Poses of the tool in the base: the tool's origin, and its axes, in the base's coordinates. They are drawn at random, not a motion.
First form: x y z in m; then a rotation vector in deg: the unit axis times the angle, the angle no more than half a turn.
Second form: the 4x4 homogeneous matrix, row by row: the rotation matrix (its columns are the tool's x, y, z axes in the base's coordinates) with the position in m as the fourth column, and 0 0 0 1 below. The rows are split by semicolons. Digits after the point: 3 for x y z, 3 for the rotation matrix.
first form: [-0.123 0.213 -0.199 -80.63 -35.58 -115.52]
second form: -0.261 0.700 0.665 -0.123; -0.205 -0.713 0.671 0.213; 0.943 0.039 0.330 -0.199; 0 0 0 1
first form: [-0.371 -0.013 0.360 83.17 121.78 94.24]
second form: -0.545 0.613 0.571 -0.371; 0.707 -0.030 0.707 -0.013; 0.450 0.789 -0.417 0.360; 0 0 0 1
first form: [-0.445 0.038 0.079 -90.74 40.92 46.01]
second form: 0.579 -0.808 -0.113 -0.445; -0.018 -0.150 0.988 0.038; -0.815 -0.570 -0.101 0.079; 0 0 0 1
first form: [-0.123 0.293 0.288 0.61 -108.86 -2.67]
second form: -0.324 0.016 -0.946 -0.123; -0.031 0.999 0.027 0.293; 0.946 0.038 -0.323 0.288; 0 0 0 1
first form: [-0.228 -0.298 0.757 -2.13 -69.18 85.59]
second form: -0.343 -0.714 -0.611 -0.228; 0.747 0.187 -0.638 -0.298; 0.570 -0.675 0.469 0.757; 0 0 0 1
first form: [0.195 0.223 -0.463 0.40 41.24 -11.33]
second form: 0.734 0.182 0.654 0.195; -0.177 0.981 -0.074 0.223; -0.655 -0.062 0.753 -0.463; 0 0 0 1
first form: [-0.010 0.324 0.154 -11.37 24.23 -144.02]
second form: -0.823 0.519 0.231 -0.010; -0.566 -0.784 -0.255 0.324; 0.049 -0.341 0.939 0.154; 0 0 0 1
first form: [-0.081 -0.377 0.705 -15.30 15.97 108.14]
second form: -0.322 -0.945 -0.047 -0.081; 0.891 -0.320 0.321 -0.377; -0.319 0.061 0.946 0.705; 0 0 0 1
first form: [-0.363 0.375 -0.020 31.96 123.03 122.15]
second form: -0.932 0.208 0.296 -0.363; 0.298 -0.025 0.954 0.375; 0.206 0.978 -0.039 -0.020; 0 0 0 1
